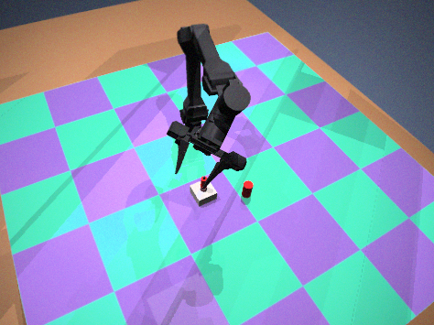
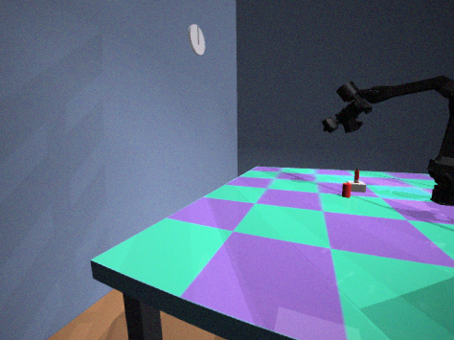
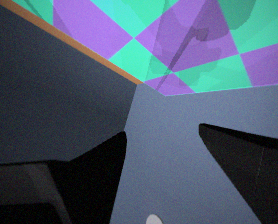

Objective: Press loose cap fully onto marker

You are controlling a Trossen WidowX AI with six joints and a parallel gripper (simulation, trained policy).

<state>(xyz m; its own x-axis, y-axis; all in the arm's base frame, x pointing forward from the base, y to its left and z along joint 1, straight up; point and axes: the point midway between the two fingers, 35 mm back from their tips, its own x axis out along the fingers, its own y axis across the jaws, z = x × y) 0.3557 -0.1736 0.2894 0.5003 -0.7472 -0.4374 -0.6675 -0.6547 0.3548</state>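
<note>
Right now my gripper tip is 250 mm above the red cap, 220 mm to the right of it and 50 mm past it. Also, from my gripper tip: white holder block (260 mm below, 110 mm behind, 100 mm to the left).
</note>
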